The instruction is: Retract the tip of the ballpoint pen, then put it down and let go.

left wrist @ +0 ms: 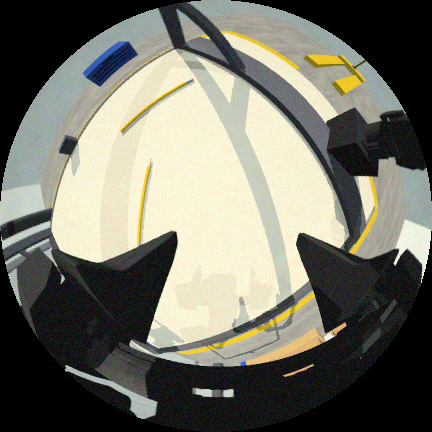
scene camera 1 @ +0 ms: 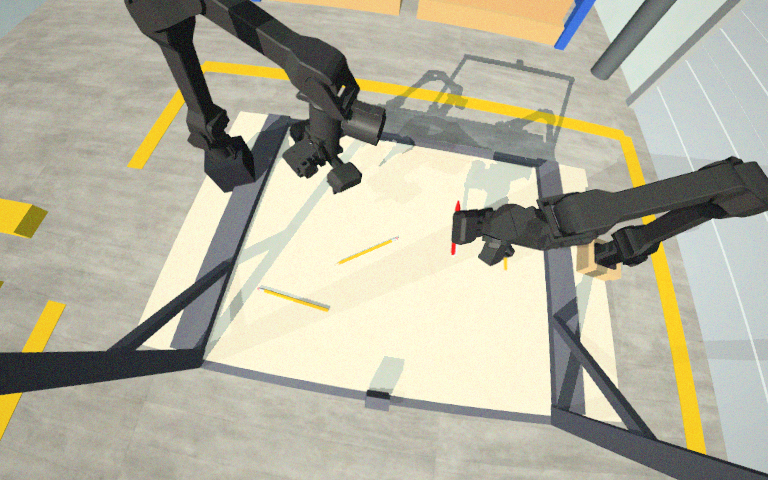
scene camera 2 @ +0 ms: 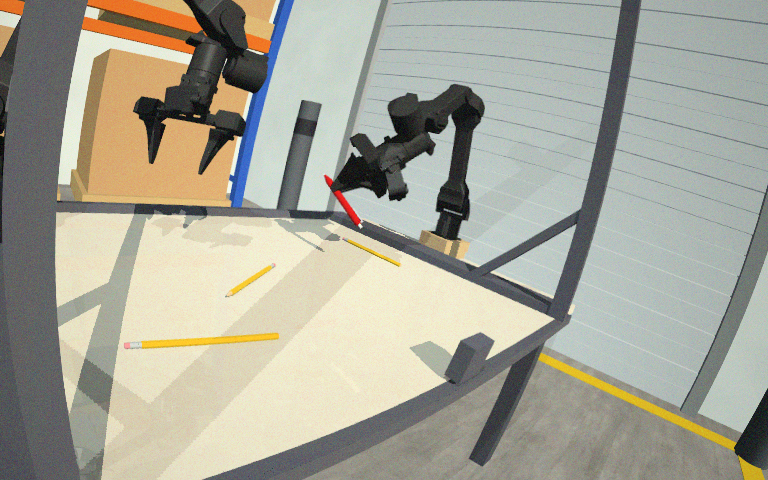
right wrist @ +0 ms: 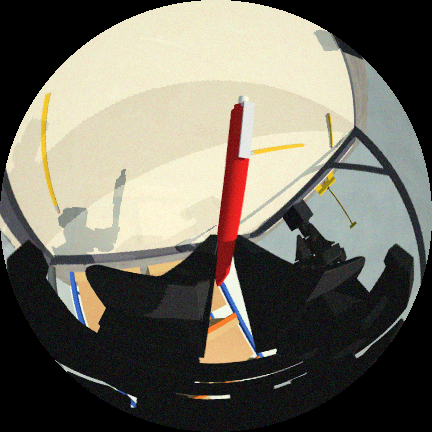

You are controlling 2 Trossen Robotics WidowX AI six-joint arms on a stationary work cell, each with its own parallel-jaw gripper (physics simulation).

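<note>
A red ballpoint pen (scene camera 1: 453,247) (scene camera 2: 348,208) (right wrist: 235,185) with a white clip and white button is tilted in the air above the table (scene camera 1: 441,350) (scene camera 2: 317,384). In scene camera 2 its button end points down and its red cone end points up. My right gripper (scene camera 2: 335,187) (right wrist: 224,240) is shut on the pen near the cone end. The button stands clear of the fingers. Whether a writing point sticks out of the cone is too small to tell. My left gripper (scene camera 1: 323,169) (scene camera 2: 176,168) (left wrist: 240,238) is open and empty, high above the table, well apart from the pen.
Three yellow pencils lie on the table: one (scene camera 1: 368,250) (scene camera 2: 250,279) near the middle, one (scene camera 1: 297,300) (scene camera 2: 201,340) at the lower left, and one (scene camera 1: 505,263) (scene camera 2: 370,251) below the right arm. A dark block (scene camera 1: 377,399) (scene camera 2: 471,357) stands at the table's edge. Dark frame posts rise at the corners.
</note>
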